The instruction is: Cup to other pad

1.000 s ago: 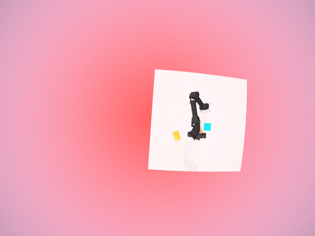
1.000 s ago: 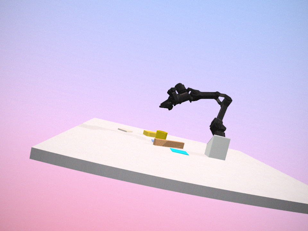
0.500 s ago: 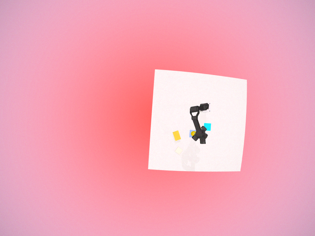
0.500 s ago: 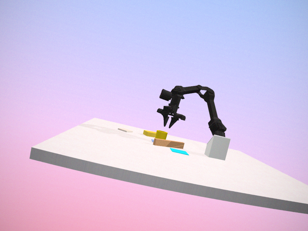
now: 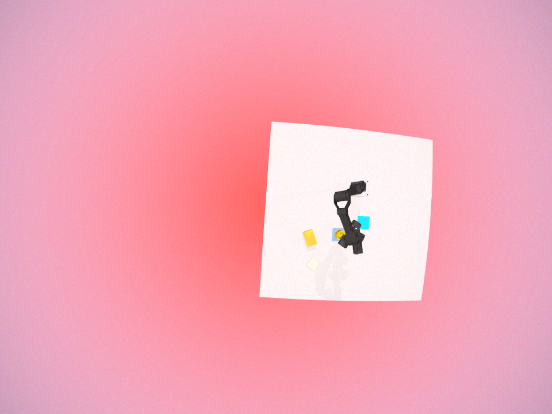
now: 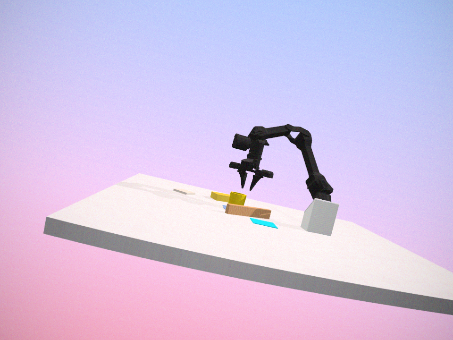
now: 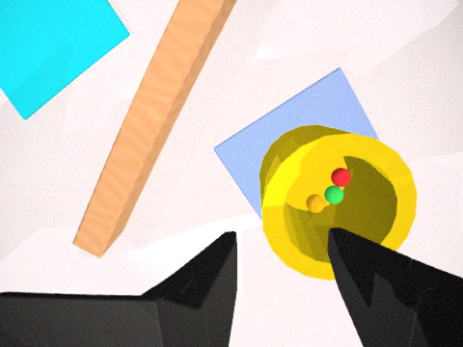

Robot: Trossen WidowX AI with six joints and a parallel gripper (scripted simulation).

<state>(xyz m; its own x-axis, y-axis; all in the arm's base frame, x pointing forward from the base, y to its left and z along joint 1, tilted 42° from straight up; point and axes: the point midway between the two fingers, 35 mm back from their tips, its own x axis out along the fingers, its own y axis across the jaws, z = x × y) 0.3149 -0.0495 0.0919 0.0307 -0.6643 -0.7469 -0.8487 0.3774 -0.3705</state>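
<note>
My gripper tip is 60 mm above the yellow cup, 20 mm to the left of it and 20 mm short of it. Round my gripper tip: blue pad: 110 mm below, 30 mm ahead, 20 mm to the right; then red marble: 80 mm below, 40 mm ahead, 20 mm to the right; then green marble: 80 mm below, 30 mm to the right, 30 mm ahead.
</note>
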